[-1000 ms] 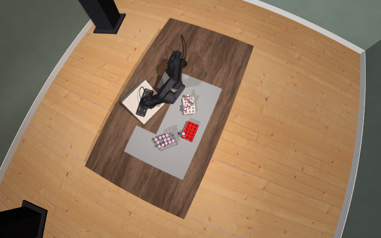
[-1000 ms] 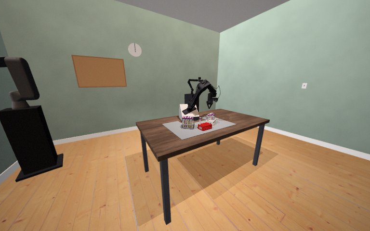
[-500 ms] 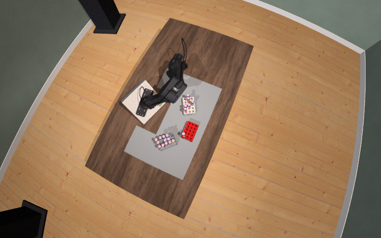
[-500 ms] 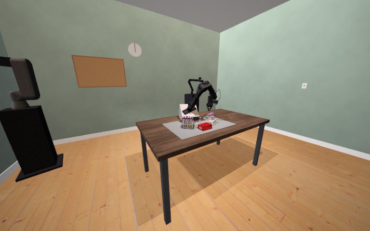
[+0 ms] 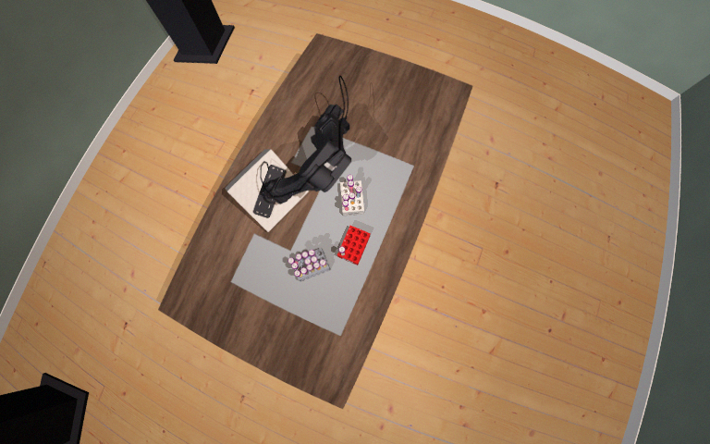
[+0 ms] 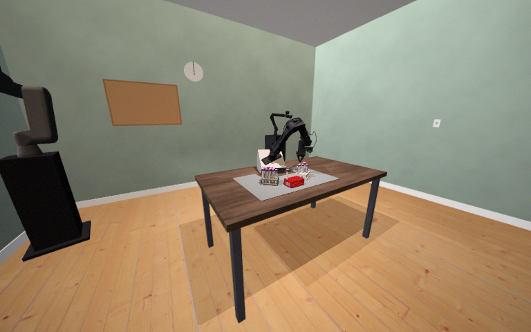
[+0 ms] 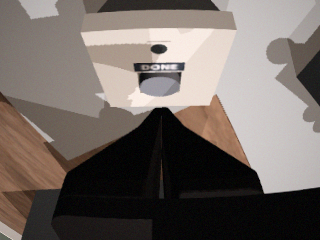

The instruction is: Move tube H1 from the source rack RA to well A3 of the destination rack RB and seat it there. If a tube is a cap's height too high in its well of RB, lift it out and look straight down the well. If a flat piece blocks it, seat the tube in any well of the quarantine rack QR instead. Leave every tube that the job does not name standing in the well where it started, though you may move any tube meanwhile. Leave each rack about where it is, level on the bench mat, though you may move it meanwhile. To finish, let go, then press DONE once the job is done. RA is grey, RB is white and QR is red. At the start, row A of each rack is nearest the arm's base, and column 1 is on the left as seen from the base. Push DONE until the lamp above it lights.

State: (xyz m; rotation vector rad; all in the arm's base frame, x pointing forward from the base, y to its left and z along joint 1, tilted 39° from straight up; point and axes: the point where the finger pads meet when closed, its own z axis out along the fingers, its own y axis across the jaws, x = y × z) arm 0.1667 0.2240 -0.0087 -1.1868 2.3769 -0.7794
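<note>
Right now the DONE button box is 50 mm below my hand. From my hand the other things lie so: tube H1: 380 mm to the right, 150 mm ahead, 30 mm below; red rack QR: 340 mm to the right, 180 mm ahead, 70 mm below; white rack RB: 150 mm to the right, 130 mm ahead, 70 mm below.
</note>
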